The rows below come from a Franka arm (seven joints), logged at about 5 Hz.
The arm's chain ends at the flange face. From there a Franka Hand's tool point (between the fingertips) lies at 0.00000 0.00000 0.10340 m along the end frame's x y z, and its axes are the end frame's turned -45 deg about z.
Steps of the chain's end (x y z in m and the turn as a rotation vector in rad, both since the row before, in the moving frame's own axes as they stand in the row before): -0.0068, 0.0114, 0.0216, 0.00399, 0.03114, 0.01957; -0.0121, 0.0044, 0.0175, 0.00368, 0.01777, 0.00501; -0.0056, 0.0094, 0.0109, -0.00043, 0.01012, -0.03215
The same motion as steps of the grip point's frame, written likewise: -0.0103, 0.0053, 0.0215, -0.01920, 0.02484, 0.01957; -0.0101, -0.0044, 0.0175, -0.00996, 0.01517, 0.00501; -0.0099, 0.0034, 0.0109, -0.00746, 0.00685, -0.03215
